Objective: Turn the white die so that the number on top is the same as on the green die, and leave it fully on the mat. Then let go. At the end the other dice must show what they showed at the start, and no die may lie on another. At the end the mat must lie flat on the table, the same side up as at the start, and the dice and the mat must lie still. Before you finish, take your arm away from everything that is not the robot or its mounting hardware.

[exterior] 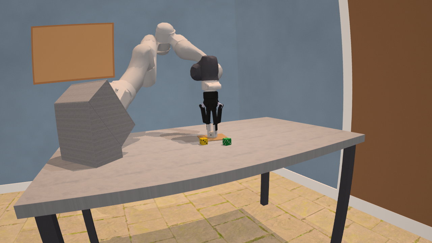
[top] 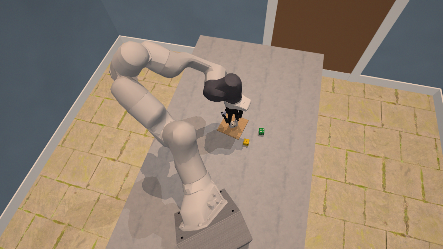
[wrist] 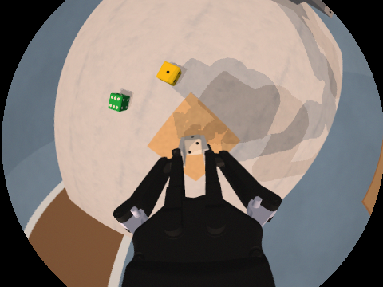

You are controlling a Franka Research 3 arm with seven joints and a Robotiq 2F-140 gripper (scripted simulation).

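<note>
The mat is 4 cm below my hand. Round my hand: white die 2 cm below; yellow die 11 cm to the right, 7 cm behind, 2 cm below; green die 17 cm to the right, 3 cm ahead, 2 cm below.
</note>
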